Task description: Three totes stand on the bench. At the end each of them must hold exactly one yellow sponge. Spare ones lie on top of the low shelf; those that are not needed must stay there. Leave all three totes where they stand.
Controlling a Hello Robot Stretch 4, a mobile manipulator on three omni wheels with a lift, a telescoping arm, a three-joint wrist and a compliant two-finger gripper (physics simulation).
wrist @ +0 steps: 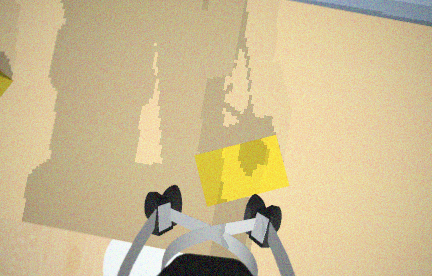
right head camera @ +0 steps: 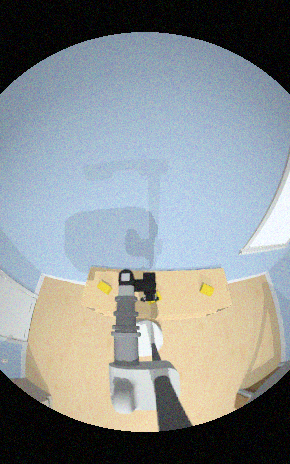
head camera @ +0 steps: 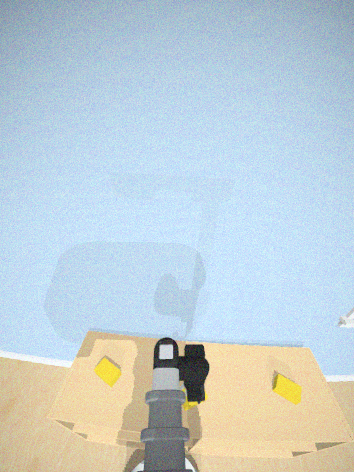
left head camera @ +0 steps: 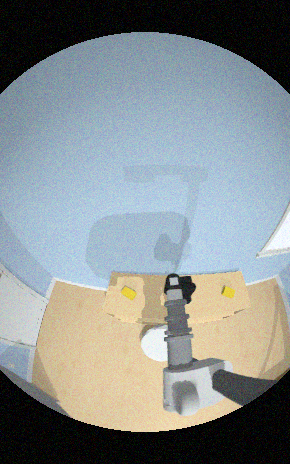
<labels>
same spot on low wooden shelf: [head camera: 242, 417] = [wrist: 379, 239]
</labels>
